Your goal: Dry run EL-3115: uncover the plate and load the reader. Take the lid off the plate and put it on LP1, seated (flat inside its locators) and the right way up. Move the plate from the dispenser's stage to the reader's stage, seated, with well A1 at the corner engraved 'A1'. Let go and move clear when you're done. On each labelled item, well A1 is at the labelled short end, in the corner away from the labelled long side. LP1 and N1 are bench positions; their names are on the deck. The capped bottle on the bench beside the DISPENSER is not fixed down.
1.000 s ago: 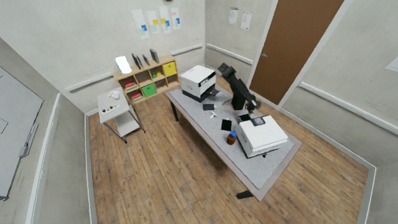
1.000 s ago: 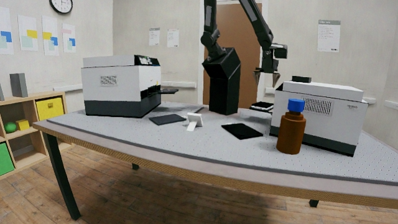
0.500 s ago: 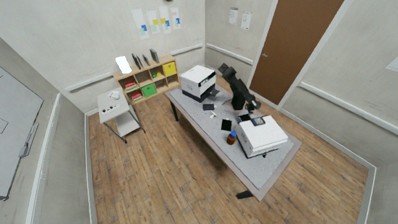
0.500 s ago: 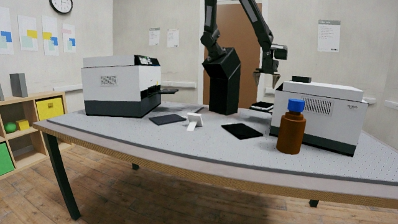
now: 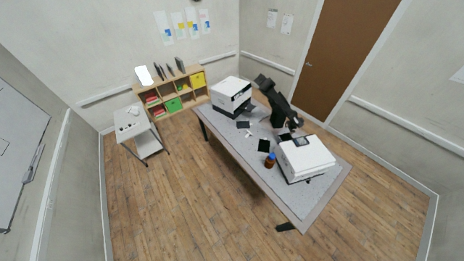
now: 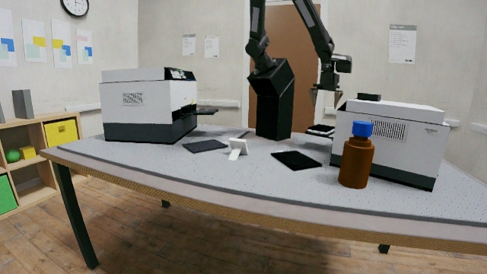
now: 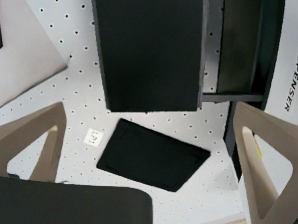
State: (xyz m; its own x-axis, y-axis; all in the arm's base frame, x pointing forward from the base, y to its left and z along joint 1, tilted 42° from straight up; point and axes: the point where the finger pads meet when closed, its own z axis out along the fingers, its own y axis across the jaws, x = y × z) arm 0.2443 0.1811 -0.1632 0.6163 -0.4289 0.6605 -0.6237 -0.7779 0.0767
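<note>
Right now the white well plate is 110 mm below my hand.
</note>
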